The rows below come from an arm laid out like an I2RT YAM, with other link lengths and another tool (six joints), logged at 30 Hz.
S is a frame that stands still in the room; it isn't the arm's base.
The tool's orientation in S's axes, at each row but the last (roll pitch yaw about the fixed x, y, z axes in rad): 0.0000, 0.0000, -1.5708; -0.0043, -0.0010, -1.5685; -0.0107, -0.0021, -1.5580; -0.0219, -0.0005, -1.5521; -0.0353, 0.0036, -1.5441; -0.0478, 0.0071, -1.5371; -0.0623, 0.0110, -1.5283; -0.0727, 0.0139, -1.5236; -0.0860, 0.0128, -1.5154; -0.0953, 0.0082, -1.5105; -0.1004, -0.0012, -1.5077
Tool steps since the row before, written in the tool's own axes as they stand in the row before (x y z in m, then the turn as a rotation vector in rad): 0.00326, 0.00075, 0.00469, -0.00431, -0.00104, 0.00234; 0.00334, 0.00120, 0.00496, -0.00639, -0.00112, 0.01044; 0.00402, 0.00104, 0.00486, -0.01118, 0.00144, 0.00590; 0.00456, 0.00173, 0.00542, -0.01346, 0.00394, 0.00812; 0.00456, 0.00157, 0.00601, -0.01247, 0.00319, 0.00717; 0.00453, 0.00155, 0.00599, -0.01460, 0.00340, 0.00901; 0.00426, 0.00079, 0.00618, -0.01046, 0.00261, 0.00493; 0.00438, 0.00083, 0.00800, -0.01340, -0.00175, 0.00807; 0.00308, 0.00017, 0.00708, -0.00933, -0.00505, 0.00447; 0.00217, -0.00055, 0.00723, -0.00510, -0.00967, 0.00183; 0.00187, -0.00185, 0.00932, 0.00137, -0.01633, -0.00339
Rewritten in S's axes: 0.00075, -0.00326, 0.00469, -0.00104, 0.00431, 0.00234; 0.00123, -0.00333, 0.00496, -0.00109, 0.00640, 0.01044; 0.00114, -0.00400, 0.00486, 0.00136, 0.01121, 0.00586; 0.00193, -0.00452, 0.00538, 0.00386, 0.01354, 0.00803; 0.00190, -0.00453, 0.00593, 0.00311, 0.01253, 0.00710; 0.00199, -0.00451, 0.00588, 0.00333, 0.01466, 0.00894; 0.00136, -0.00427, 0.00607, 0.00247, 0.01052, 0.00487; 0.00162, -0.00442, 0.00786, -0.00178, 0.01322, 0.00836; 0.00095, -0.00312, 0.00700, -0.00515, 0.00900, 0.00501; 0.00027, -0.00222, 0.00723, -0.00974, 0.00450, 0.00278; -0.00079, -0.00191, 0.00946, -0.01647, -0.00242, -0.00173
